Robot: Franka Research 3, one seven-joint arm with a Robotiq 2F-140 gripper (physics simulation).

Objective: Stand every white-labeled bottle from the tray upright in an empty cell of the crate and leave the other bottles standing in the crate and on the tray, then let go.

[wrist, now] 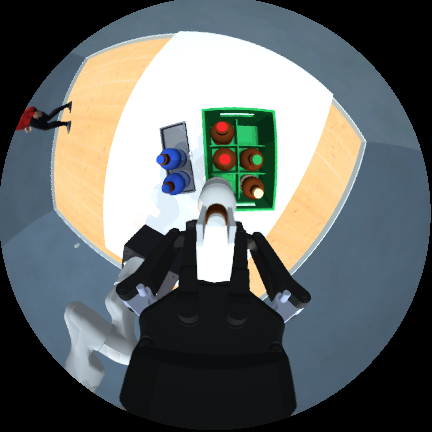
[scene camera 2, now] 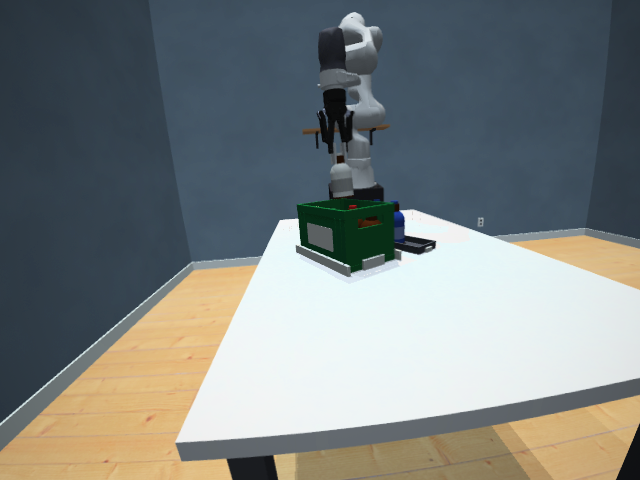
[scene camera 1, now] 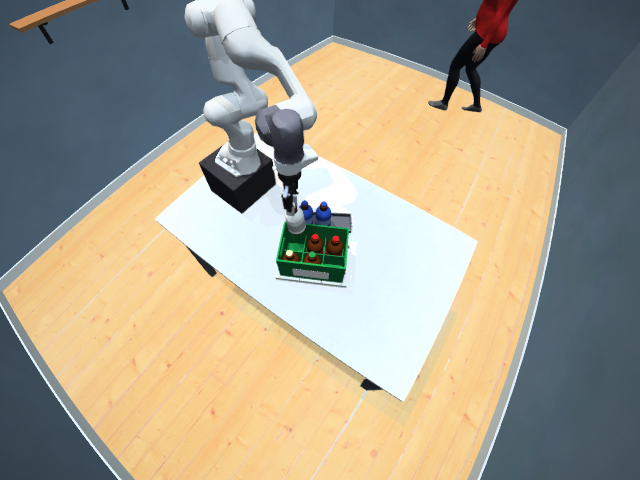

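Observation:
My gripper (scene camera 1: 292, 205) (scene camera 2: 339, 150) (wrist: 216, 214) is shut on the neck of a white-labeled bottle (scene camera 1: 295, 222) (scene camera 2: 341, 179) (wrist: 216, 194), which hangs upright just above the crate's back left cell in the scene camera 1 view. The green crate (scene camera 1: 310, 266) (scene camera 2: 372, 242) (wrist: 274, 145) holds two red-capped bottles (scene camera 1: 314, 242) (wrist: 222, 131), a green-capped bottle (scene camera 1: 311, 258) (wrist: 252, 158) and a cream-capped bottle (scene camera 1: 290, 256) (wrist: 252, 187). The cell below the held bottle and the front right cell are empty. Two blue bottles (scene camera 1: 323, 212) (scene camera 2: 398, 222) (wrist: 170, 159) stand on the tray (scene camera 1: 343, 222) (scene camera 2: 421, 244) (wrist: 175, 135).
Low light-coloured strips (scene camera 1: 310, 281) (scene camera 2: 323, 260) edge the crate on the white table (scene camera 1: 403, 268) (scene camera 2: 413, 320) (wrist: 225, 70). The arm's black base block (scene camera 1: 237, 186) stands at the table's back left. A person in red (scene camera 1: 491, 25) (wrist: 30, 117) stands beyond the table.

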